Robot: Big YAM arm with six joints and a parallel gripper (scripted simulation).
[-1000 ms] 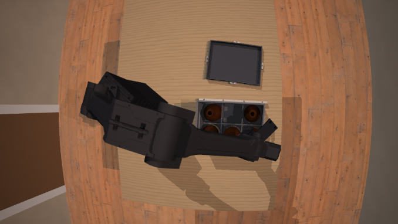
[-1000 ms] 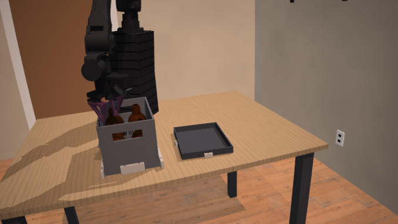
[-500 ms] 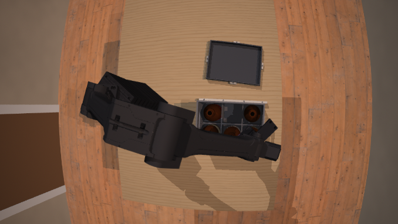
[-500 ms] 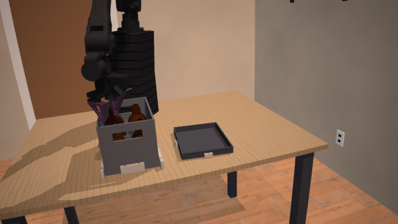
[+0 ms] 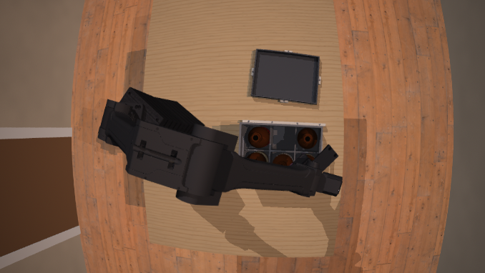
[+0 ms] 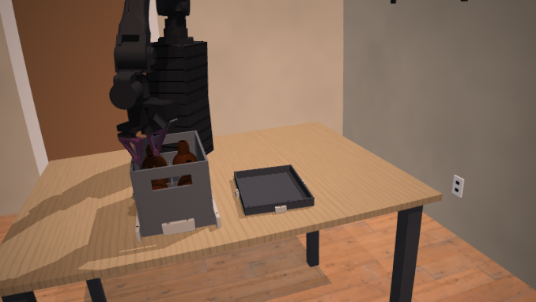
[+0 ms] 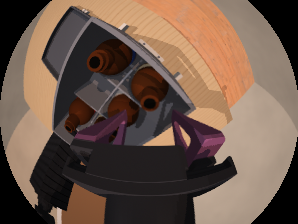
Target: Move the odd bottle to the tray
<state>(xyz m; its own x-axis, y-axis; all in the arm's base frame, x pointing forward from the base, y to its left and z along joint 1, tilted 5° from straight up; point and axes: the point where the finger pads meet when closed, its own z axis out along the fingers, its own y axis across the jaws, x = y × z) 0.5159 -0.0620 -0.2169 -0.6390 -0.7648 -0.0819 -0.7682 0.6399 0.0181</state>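
Right now the grey crate is 11 cm below my hand, 9 cm behind it and 4 cm to the left of it. From my hand the other things lie so: dark tray (32 cm to the left, 18 cm below, 11 cm behind).
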